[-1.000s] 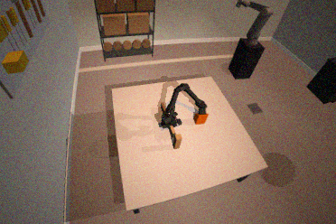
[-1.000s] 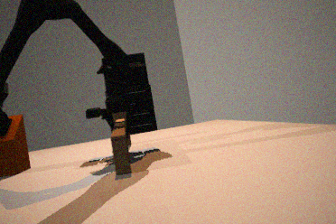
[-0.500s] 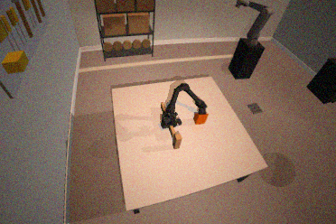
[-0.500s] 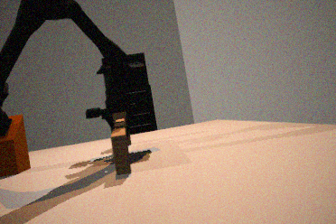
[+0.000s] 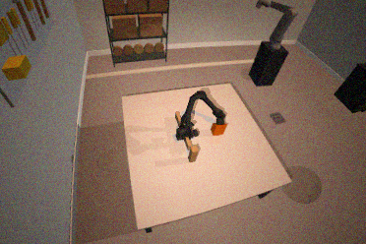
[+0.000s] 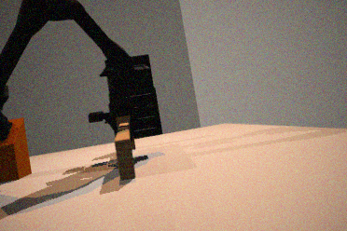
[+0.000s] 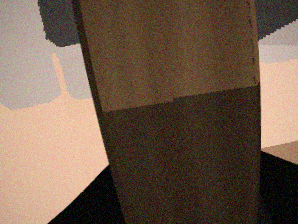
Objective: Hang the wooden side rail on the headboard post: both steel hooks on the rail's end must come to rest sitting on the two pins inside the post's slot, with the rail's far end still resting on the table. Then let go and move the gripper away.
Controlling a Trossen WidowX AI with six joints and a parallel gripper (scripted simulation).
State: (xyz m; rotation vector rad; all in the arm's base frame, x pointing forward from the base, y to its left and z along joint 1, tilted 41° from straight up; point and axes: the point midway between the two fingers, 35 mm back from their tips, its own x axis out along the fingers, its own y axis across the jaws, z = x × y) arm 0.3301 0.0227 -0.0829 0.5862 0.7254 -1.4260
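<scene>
Now: the wooden headboard post 17 cm to the left of my gripper tip, 4 cm above it and 1 cm behind it.
</scene>
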